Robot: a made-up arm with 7 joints. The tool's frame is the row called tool. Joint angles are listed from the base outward.
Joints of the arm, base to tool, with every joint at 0 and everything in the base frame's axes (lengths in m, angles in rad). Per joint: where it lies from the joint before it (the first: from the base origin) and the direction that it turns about. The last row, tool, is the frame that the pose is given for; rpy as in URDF.
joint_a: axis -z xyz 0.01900 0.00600 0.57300
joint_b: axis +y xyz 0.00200 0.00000 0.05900
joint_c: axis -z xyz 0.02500 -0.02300 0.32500
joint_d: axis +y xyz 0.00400 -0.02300 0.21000
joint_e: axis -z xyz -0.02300 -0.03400 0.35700
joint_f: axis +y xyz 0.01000 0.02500 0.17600
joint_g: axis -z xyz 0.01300 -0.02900 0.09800
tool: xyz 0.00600 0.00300 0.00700 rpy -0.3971 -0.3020 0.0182
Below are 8 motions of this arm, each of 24 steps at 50 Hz.
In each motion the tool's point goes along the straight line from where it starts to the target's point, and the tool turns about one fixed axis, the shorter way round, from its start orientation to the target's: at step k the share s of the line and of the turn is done. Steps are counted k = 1, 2, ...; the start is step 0. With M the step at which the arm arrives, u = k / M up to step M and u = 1 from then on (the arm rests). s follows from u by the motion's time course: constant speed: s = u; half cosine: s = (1 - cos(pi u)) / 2; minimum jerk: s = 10 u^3 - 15 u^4 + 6 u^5.
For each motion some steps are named. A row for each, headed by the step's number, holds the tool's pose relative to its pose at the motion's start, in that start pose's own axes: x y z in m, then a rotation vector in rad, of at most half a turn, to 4 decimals.
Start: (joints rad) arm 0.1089 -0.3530 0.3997 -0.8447 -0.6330 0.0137 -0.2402
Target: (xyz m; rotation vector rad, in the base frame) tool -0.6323 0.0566 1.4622 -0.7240 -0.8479 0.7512
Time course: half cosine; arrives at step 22
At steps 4, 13, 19, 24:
4: -0.0011 -0.0096 -0.0107 0.0475 0.0119 0.0364
13: -0.0089 -0.0773 -0.0863 0.3832 0.0962 0.2943
19: -0.0133 -0.1151 -0.1285 0.5709 0.1434 0.4384
24: -0.0140 -0.1206 -0.1346 0.5979 0.1501 0.4592

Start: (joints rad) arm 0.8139 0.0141 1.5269 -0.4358 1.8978 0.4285 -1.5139
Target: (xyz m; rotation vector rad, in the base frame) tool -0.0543 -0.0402 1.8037 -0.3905 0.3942 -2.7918
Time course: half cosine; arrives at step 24
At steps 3, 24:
3: 0.0101 0.0080 -0.0058 -0.0204 0.0159 0.0048
24: 0.2642 0.2106 -0.1529 -0.5366 0.4175 0.1260

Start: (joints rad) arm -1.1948 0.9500 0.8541 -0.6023 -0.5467 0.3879 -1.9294
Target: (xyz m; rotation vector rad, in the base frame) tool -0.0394 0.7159 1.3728 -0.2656 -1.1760 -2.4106
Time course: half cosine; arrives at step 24
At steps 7, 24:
7: 0.0215 0.0124 -0.0190 0.0817 0.0300 0.1466
24: 0.1101 0.0633 -0.0970 0.4176 0.1536 0.7496

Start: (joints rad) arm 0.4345 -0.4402 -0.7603 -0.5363 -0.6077 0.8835 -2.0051
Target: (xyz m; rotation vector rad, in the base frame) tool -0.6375 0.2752 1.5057 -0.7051 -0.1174 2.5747
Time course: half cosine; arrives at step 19
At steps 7, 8, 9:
7: 0.0353 -0.0489 0.0055 -0.0910 0.0658 -0.0240
8: 0.0445 -0.0617 0.0069 -0.1147 0.0829 -0.0302
9: 0.0542 -0.0750 0.0084 -0.1395 0.1009 -0.0368

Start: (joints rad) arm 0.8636 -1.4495 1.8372 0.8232 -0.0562 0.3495 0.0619
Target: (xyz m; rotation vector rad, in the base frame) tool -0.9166 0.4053 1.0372 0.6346 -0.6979 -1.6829
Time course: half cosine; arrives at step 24
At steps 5, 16, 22, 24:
5: -0.0112 0.0443 0.0086 -0.0437 -0.0293 0.0073
16: -0.0811 0.3218 0.0627 -0.3175 -0.2125 0.0533
22: -0.1063 0.4218 0.0821 -0.4162 -0.2785 0.0699
24: -0.1082 0.4291 0.0835 -0.4234 -0.2833 0.0711

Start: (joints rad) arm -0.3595 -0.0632 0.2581 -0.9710 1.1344 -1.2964 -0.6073
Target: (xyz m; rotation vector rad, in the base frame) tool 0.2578 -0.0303 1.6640 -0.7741 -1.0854 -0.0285
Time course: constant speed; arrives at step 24
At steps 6, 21, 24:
6: -0.0398 0.1935 -0.0276 0.2345 0.1243 0.2399
21: -0.1393 0.6771 -0.0968 0.8209 0.4350 0.8398
24: -0.1592 0.7738 -0.1106 0.9382 0.4972 0.9598

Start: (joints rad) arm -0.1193 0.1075 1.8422 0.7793 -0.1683 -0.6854 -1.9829
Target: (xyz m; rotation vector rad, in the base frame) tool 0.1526 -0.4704 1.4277 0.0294 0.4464 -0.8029
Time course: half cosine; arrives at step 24
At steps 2, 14, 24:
2: -0.0002 -0.0007 -0.0048 0.0032 0.0160 -0.0181
14: -0.0075 -0.0275 -0.1766 0.1198 0.5900 -0.6675
24: -0.0120 -0.0437 -0.2806 0.1904 0.9373 -1.0606

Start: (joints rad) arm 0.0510 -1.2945 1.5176 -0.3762 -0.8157 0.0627 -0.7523
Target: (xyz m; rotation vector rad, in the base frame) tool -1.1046 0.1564 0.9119 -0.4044 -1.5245 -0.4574
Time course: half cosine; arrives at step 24
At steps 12, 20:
12: -0.0134 -0.0564 -0.0200 0.1007 0.0343 -0.0863
20: -0.0251 -0.1053 -0.0372 0.1879 0.0641 -0.1611

